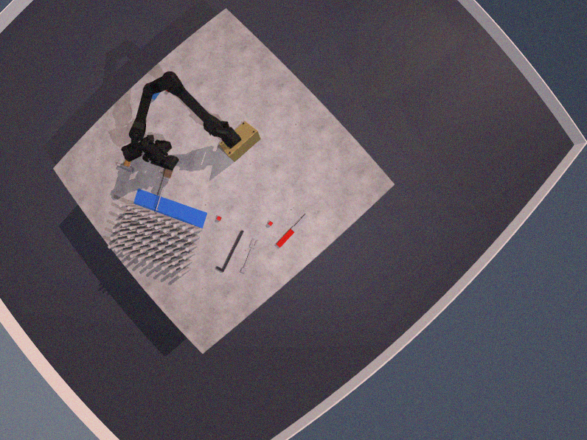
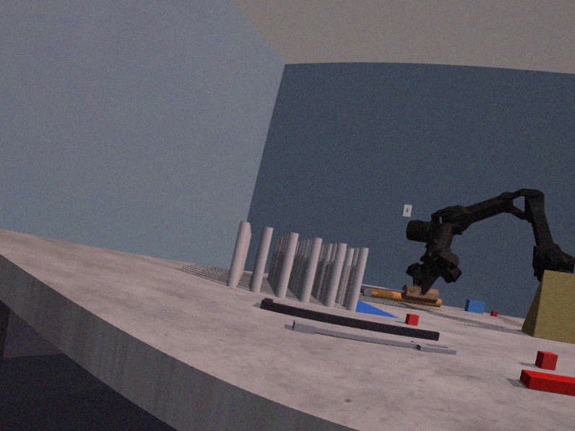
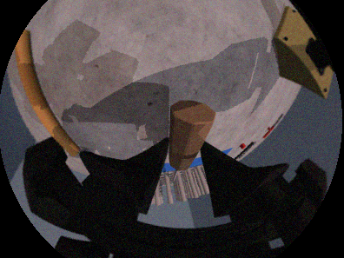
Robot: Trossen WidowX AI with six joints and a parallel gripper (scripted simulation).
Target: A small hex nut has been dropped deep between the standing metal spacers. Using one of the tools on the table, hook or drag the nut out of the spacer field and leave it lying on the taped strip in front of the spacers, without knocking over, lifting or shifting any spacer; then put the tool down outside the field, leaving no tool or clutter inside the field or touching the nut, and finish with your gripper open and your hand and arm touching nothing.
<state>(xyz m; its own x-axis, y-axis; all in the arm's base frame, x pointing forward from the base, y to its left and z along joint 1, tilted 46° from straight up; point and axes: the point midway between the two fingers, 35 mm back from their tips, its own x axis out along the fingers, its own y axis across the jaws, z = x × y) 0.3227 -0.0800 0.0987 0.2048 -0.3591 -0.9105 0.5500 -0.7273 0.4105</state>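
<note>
The blue taped strip is 130 mm ahead of my gripper tip, 140 mm to the left of it and 40 mm below it. From my gripper tip the other things lie so: hook tool (90 mm ahead, 60 mm to the left); grey wrench (40 mm behind, 570 mm to the left, 40 mm below); blue cube (150 mm behind, 390 mm to the right, 20 mm below).
</note>
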